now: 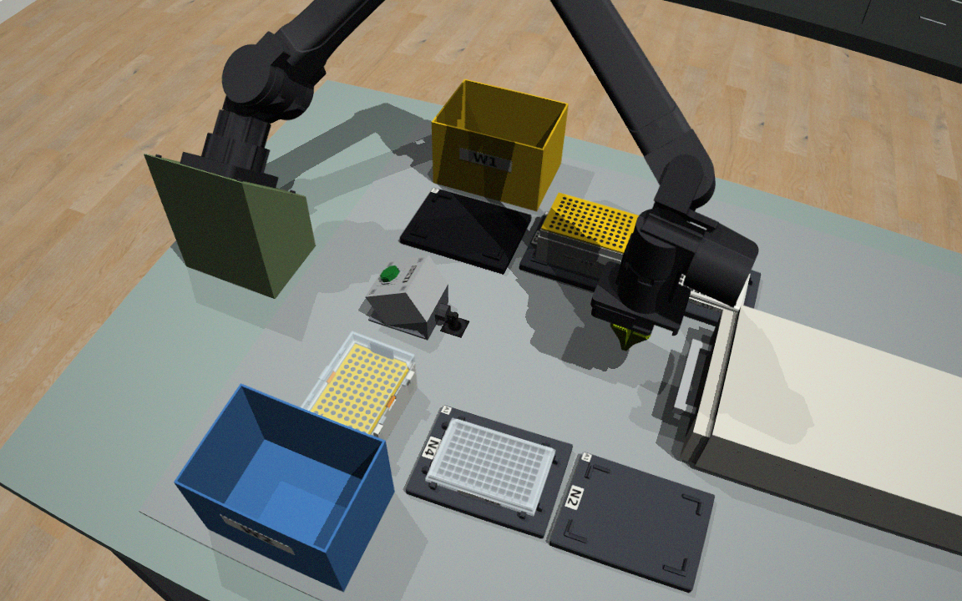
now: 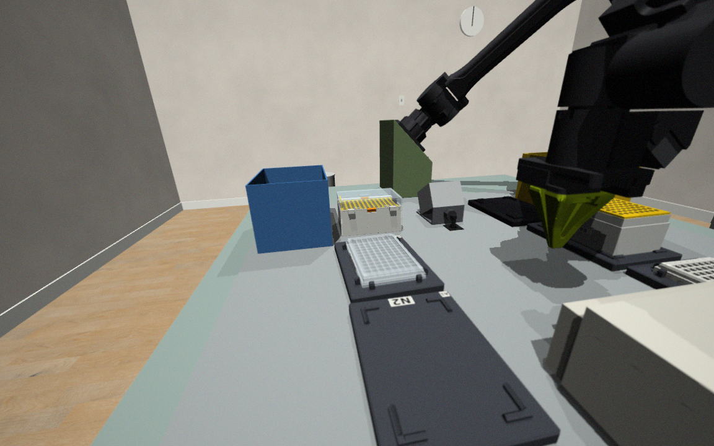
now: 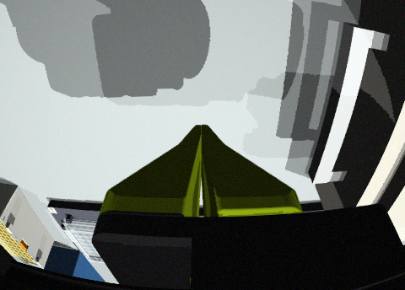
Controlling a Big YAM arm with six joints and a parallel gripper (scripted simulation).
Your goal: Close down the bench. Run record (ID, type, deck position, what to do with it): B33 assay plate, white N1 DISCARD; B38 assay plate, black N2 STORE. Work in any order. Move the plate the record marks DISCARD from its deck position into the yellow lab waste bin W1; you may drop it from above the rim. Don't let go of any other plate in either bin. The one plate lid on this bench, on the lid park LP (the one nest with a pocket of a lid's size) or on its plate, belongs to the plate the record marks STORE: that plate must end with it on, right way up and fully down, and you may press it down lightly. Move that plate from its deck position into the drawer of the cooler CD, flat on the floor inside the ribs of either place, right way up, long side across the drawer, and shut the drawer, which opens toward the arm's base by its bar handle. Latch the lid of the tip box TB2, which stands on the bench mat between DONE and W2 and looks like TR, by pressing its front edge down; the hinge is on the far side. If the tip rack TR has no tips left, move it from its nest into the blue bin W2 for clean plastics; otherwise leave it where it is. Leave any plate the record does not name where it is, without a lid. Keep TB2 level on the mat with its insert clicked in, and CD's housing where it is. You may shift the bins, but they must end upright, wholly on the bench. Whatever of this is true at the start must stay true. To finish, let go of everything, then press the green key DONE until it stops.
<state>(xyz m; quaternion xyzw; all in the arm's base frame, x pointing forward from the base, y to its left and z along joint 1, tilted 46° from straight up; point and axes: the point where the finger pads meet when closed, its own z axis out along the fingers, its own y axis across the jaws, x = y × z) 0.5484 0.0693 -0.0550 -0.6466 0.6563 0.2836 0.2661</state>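
Now: hand 7 cm short of the white assay plate, 19 cm to the right of it and 5 cm above it. Round my hand: plate lid 19 cm ahead, 4 cm below; tip rack TR 11 cm behind, 18 cm to the left, 1 cm below; black plate 19 cm ahead, 5 cm below.
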